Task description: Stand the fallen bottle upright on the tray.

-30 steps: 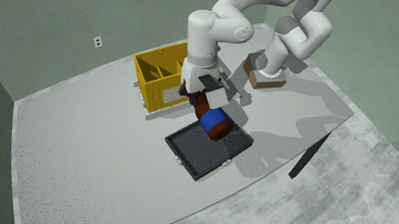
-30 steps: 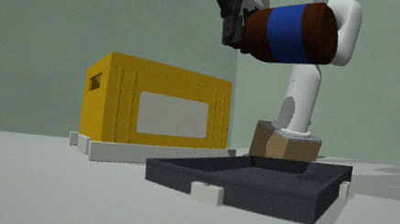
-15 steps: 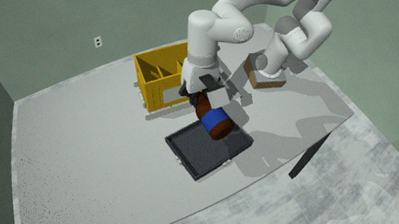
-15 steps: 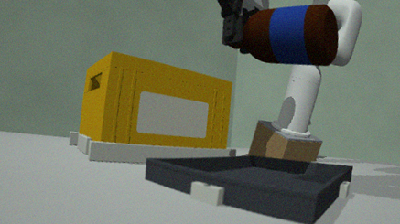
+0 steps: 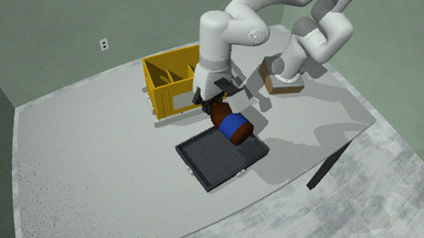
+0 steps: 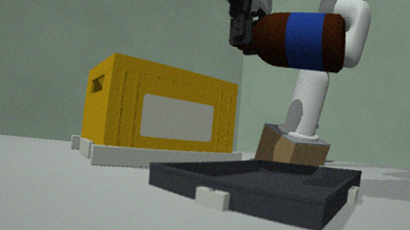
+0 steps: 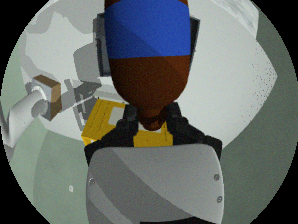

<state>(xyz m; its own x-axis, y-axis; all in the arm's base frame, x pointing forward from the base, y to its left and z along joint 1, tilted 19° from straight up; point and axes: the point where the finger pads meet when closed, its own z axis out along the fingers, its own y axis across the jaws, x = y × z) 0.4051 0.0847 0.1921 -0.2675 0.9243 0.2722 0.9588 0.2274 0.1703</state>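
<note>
Now: hand 5 cm to the right of the brown bottle, 1 cm past it and 1 cm above it. Round my hand: dark grey tray: 19 cm below, 5 cm to the left, 2 cm behind; then yellow crate: 24 cm to the right, 12 cm below, 1 cm behind.
</note>
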